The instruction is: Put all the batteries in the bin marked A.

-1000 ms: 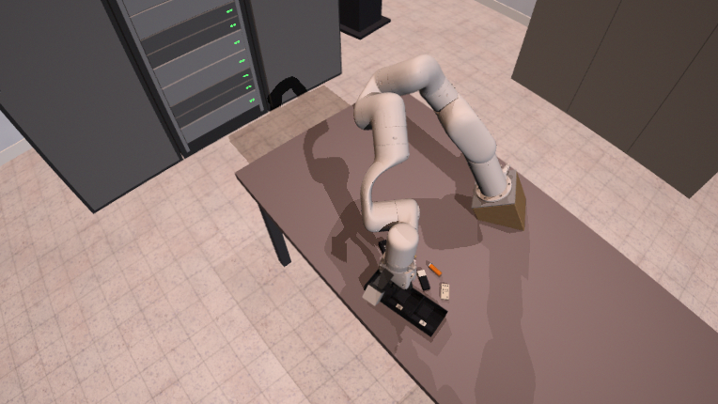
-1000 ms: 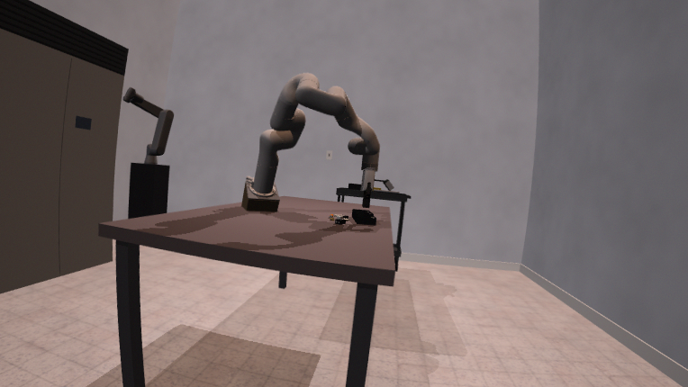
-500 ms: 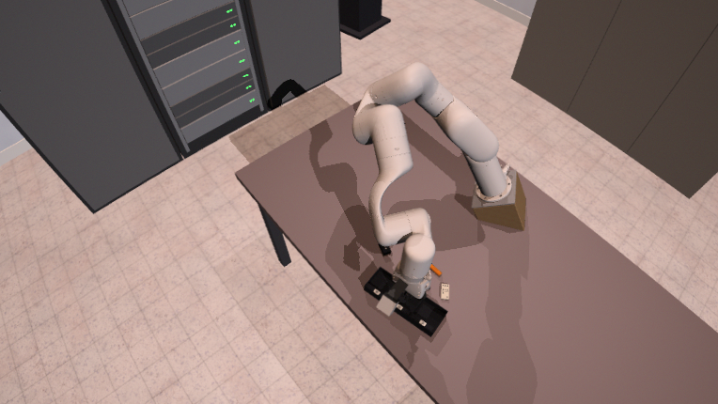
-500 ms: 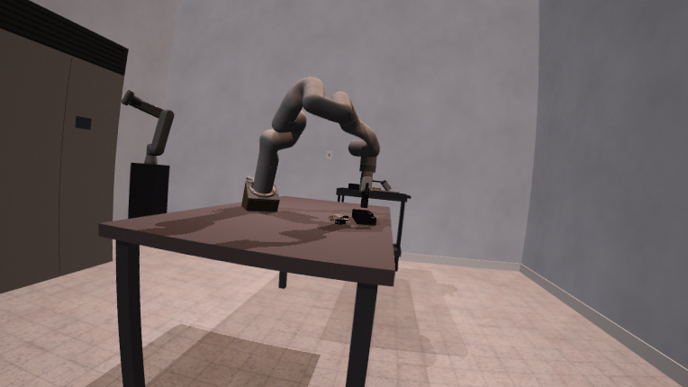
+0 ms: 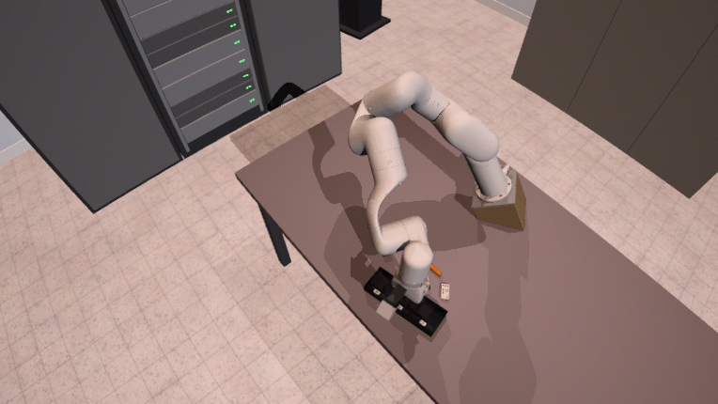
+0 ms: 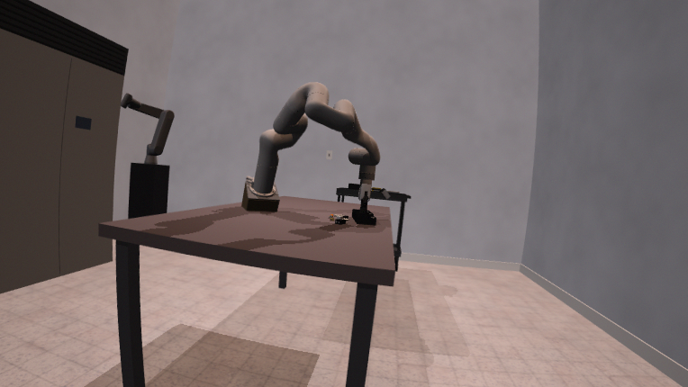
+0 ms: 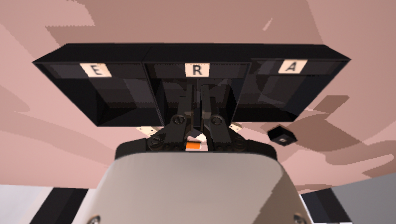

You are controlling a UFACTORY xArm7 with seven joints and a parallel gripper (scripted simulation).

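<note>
My gripper is now 3 cm above the black bin row. Also, from my hand: black-and-white stick 10 cm behind, 4 cm below; brass bolt 14 cm behind, 9 cm to the right, 4 cm below; orange battery 15 cm behind, 4 cm below, 1 cm to the left.
</note>
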